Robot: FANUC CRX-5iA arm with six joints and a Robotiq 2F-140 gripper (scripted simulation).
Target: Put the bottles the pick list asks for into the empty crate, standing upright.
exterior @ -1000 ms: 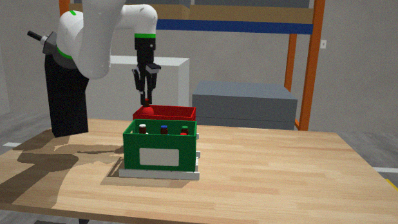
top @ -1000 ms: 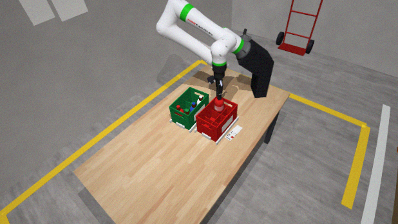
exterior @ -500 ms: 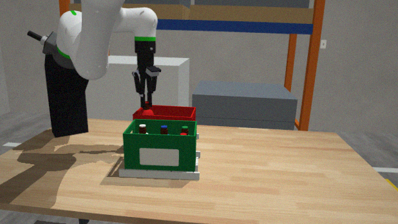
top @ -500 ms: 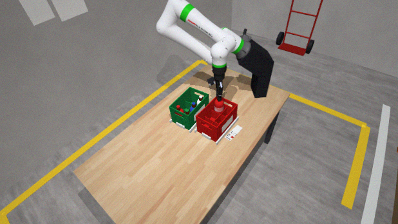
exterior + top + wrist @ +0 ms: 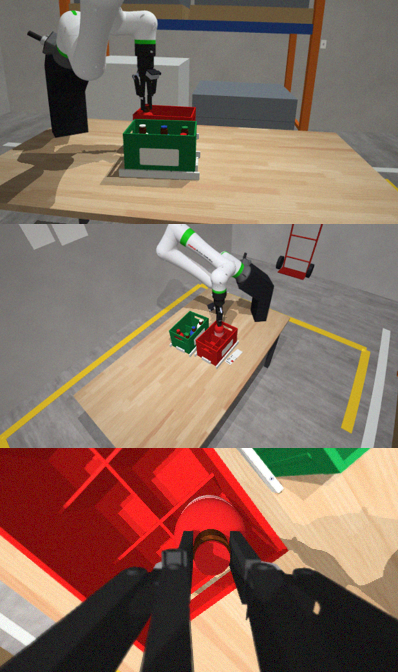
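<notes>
The red-capped bottle is 80 mm below my hand. The rest, counted from my hand: blue-label bottle: 180 mm to the right, 130 mm below, 70 mm ahead; red crate: 140 mm below, 90 mm ahead, 20 mm to the left; white-capped bottle: 160 mm to the right, 130 mm below, 20 mm behind.
</notes>
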